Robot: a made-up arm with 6 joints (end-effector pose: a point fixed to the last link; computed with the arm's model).
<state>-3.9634 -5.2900 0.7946 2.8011 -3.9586 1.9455</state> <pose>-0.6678 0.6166 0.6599 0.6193 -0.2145 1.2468</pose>
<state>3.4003 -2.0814 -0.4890 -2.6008 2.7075 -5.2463</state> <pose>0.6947 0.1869 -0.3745 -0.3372 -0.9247 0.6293</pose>
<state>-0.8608 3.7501 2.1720 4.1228 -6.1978 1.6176</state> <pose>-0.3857 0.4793 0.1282 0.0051 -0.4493 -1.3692</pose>
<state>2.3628 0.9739 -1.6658 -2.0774 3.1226 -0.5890</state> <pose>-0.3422 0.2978 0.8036 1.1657 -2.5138 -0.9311</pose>
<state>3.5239 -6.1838 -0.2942 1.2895 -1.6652 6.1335</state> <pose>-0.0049 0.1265 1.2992 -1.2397 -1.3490 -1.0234</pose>
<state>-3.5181 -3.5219 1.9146 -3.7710 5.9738 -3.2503</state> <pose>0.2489 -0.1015 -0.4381 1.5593 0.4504 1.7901</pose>
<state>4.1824 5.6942 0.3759 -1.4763 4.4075 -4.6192</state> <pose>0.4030 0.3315 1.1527 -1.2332 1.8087 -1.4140</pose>
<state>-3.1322 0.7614 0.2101 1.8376 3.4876 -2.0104</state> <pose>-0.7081 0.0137 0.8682 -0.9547 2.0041 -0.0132</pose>
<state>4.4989 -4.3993 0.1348 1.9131 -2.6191 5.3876</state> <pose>-0.2341 -0.8777 -0.1387 -1.1746 1.0334 1.6659</pose>
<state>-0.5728 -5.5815 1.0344 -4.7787 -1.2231 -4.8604</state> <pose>0.6987 -0.5890 0.7103 1.2072 -1.0847 0.8007</pose>
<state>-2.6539 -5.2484 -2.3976 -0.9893 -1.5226 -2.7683</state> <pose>-0.1186 -0.2463 0.5867 -0.0321 2.3195 -1.0171</pose>
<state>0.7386 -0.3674 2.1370 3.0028 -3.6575 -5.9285</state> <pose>-0.0277 0.0312 0.9220 1.0061 0.0576 -1.8187</pose>
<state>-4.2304 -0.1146 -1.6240 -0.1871 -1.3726 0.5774</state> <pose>0.1654 -0.4449 0.7211 2.0251 -2.1531 -0.0255</pose>
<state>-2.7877 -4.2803 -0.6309 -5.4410 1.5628 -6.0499</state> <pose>-0.9452 -0.5071 -0.1120 2.2687 0.2349 0.0692</pose>
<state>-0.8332 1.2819 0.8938 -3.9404 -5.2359 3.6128</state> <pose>0.8580 -0.7533 0.2379 -0.0212 1.3614 -0.2703</pose>
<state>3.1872 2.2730 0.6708 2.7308 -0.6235 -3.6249</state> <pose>-0.5736 -0.0206 -0.7735 -2.6892 -1.3238 -0.6750</pose>
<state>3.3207 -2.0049 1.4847 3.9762 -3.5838 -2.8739</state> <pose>0.8046 0.1648 0.1033 -2.6309 -0.9024 0.2162</pose>
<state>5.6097 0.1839 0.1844 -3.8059 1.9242 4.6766</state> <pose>0.1892 0.0049 1.2858 -1.6381 -0.0746 0.3590</pose>
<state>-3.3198 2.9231 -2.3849 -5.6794 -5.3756 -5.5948</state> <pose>-0.5036 -0.0122 -0.1278 1.4652 -0.5300 -1.5215</pose>
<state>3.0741 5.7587 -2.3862 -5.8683 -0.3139 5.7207</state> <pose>0.4421 -0.0414 0.3141 -3.0069 -0.1424 0.0647</pose>
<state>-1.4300 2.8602 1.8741 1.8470 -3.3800 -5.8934</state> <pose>0.0613 0.0427 -0.4854 -0.2562 2.0820 -1.8660</pose>
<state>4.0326 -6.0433 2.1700 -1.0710 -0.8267 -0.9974</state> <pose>-0.2392 -0.5064 0.5934 0.1690 -2.4835 1.8904</pose>
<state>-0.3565 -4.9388 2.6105 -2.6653 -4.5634 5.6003</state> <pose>0.4904 -0.2255 0.0304 2.2030 0.1821 0.6496</pose>
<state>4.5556 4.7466 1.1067 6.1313 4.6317 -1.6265</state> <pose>0.2138 1.0025 0.5196 0.2547 2.5110 1.4496</pose>
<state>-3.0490 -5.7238 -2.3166 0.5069 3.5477 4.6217</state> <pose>-0.1555 -0.0153 0.7357 -0.9157 -1.5310 0.6349</pose>
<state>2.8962 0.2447 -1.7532 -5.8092 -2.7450 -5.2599</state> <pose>0.0670 -0.0202 0.8846 2.3169 -1.1798 -1.7003</pose>
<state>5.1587 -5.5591 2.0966 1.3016 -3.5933 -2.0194</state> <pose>0.3216 -0.4471 0.5227 -0.2174 0.6647 1.7031</pose>
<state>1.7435 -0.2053 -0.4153 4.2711 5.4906 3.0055</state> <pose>-0.0616 -0.4158 1.3628 -0.7028 -0.6340 2.3689</pose>
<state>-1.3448 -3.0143 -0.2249 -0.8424 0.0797 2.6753</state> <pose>0.0105 0.0512 -1.0458 3.0826 -0.0601 -0.0723</pose>
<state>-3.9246 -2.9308 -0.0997 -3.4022 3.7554 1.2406</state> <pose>0.1843 -0.1943 -0.7413 0.3811 0.3505 0.6937</pose>
